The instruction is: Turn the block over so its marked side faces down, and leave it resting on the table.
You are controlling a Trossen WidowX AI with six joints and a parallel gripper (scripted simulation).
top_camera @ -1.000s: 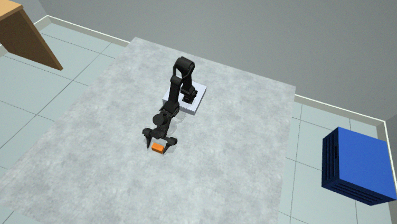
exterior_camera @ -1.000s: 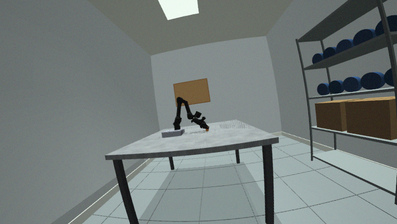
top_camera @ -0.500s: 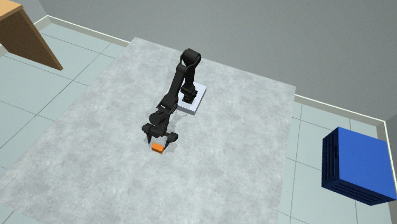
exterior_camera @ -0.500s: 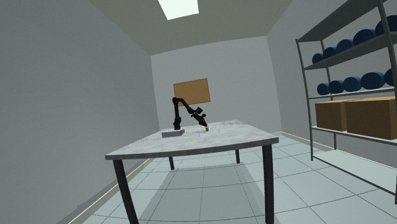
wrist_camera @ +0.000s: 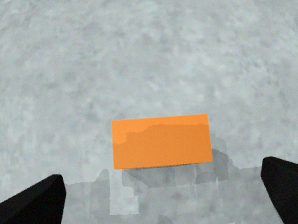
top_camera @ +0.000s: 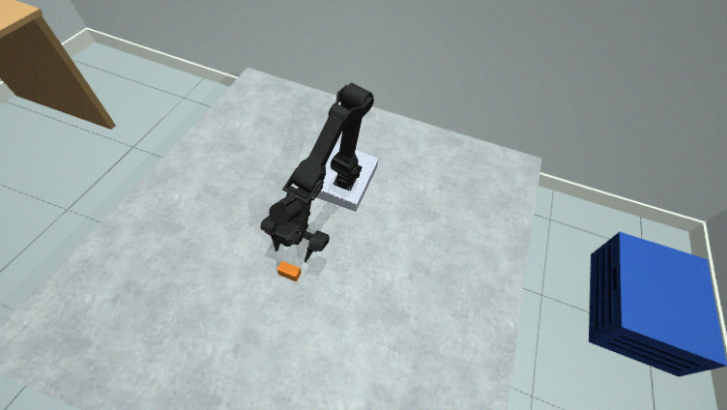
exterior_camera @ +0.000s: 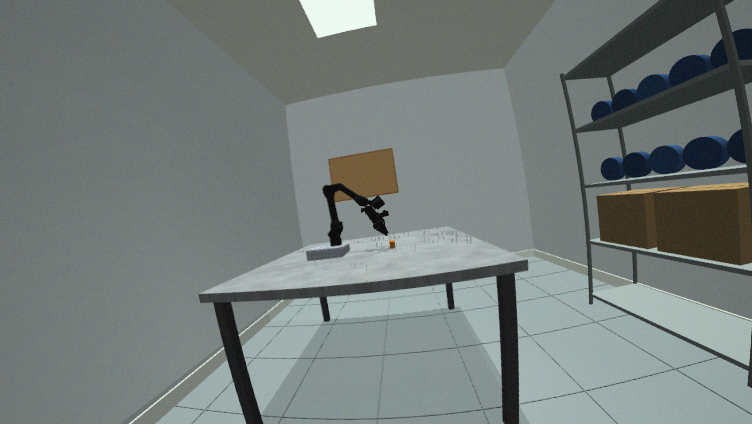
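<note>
My gripper tip is now 60 mm above the orange block and 10 mm short of it.
</note>
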